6 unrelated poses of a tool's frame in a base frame.
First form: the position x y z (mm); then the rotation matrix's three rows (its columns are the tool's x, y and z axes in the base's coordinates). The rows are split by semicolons.
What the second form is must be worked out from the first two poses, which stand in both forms.
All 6 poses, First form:
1: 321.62 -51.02 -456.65; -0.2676 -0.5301 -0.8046; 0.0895 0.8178 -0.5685; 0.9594 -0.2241 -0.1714
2: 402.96 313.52 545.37; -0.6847 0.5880 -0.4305; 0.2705 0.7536 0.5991; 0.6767 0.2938 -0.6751
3: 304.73 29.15 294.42; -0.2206 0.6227 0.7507; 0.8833 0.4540 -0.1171; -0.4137 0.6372 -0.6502
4: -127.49 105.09 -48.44; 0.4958 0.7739 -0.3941; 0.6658 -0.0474 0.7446; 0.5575 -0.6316 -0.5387
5: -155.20 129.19 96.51; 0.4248 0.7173 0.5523; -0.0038 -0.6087 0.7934; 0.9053 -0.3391 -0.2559
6: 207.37 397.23 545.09; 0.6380 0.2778 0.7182; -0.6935 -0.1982 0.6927; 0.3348 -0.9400 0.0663
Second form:
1: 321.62 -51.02 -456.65 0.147 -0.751 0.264 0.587
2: 402.96 313.52 545.37 -0.243 -0.882 -0.253 0.314
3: 304.73 29.15 294.42 0.494 0.762 0.171 0.382
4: -127.49 105.09 -48.44 -0.721 -0.499 -0.057 0.477
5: -155.20 129.19 96.51 -0.757 -0.236 -0.482 0.374
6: 207.37 397.23 545.09 -0.665 0.156 -0.396 0.614
